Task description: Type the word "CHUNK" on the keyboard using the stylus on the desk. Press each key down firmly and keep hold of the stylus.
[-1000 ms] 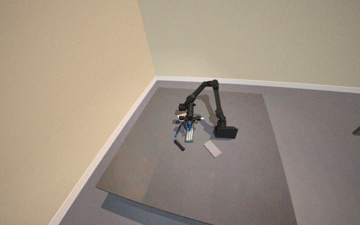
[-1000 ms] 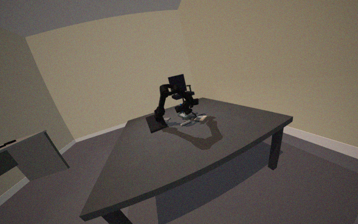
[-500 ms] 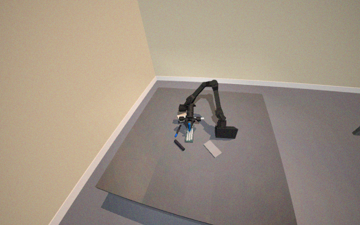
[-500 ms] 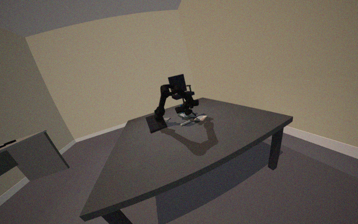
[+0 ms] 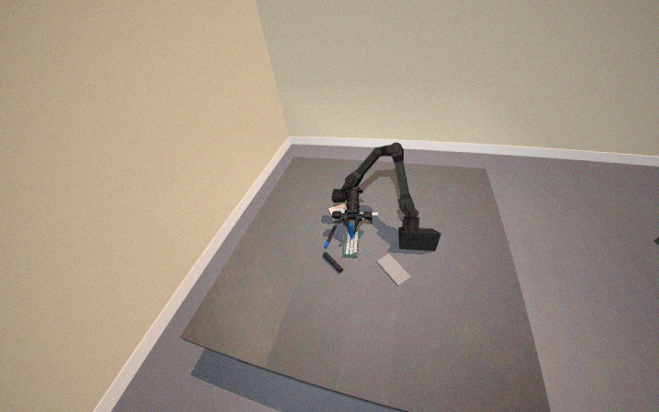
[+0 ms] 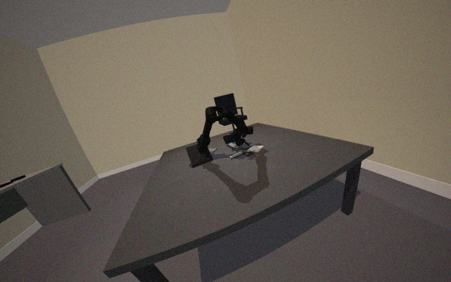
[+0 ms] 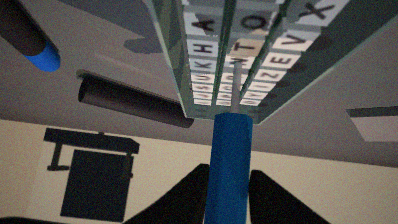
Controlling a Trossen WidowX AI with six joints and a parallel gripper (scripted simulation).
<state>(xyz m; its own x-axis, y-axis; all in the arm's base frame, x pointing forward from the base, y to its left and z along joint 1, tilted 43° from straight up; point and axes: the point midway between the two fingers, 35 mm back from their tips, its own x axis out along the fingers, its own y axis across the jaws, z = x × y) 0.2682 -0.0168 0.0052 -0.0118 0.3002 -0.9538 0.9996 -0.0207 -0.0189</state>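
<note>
My gripper tip is now 120 mm short of the blue pen and 60 mm above it. The rest, counted from my gripper tip: blue stylus 10 mm below; black cylinder 80 mm ahead, 130 mm to the left, 60 mm below; white cylinder 80 mm behind, 180 mm to the right, 60 mm below.
</note>
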